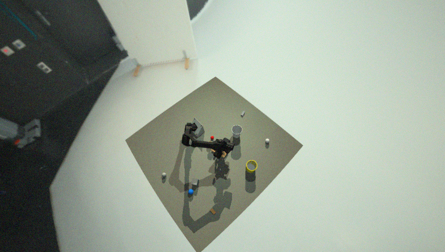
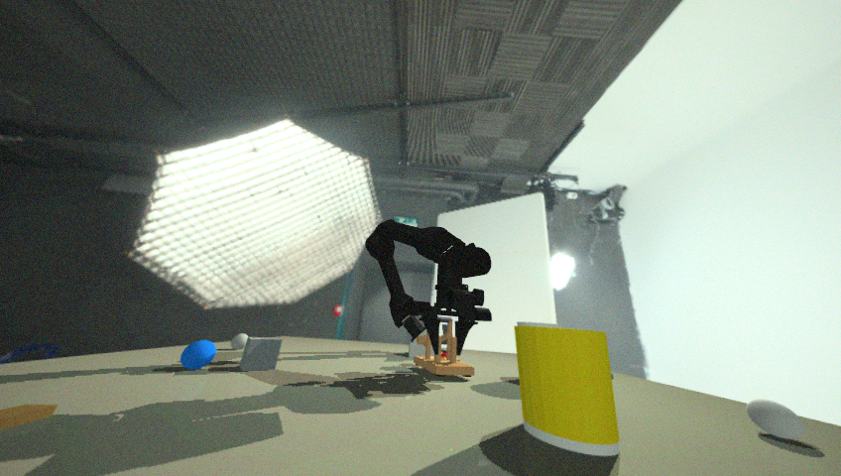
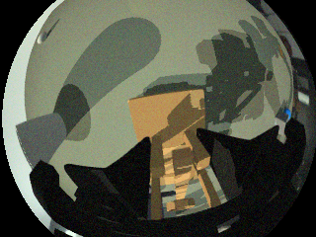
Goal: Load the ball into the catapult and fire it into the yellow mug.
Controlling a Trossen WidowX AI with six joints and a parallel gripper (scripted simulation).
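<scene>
The red ball lies 180 mm behind my gripper tip and 20 mm below it. From my gripper tip the other things lie so: grey mug: 60 mm behind, 210 mm to the left, 10 mm below; then yellow mug: 270 mm ahead, 110 mm to the left, 10 mm below; then wooden catapult: 60 mm behind, 20 mm to the right, 20 mm above.
</scene>
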